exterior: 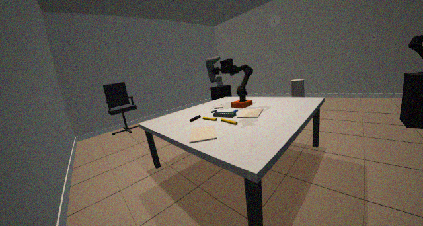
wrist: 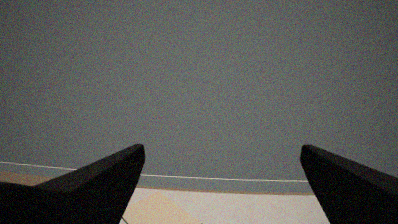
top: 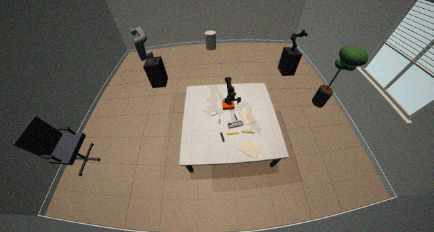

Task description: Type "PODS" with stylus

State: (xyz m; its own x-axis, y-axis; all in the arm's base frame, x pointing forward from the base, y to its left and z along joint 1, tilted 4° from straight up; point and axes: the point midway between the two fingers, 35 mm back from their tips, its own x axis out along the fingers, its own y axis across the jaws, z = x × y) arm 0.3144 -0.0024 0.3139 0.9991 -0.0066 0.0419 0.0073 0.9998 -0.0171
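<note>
Right now my gripper tip is 130 mm past the blue stylus, 60 mm to the right of it and 380 mm above it. From my gripper tip the other things lie so: tan pad: 380 mm ahead, 160 mm to the left, 380 mm below; then black rod: 180 mm ahead, 150 mm to the right, 370 mm below.
</note>
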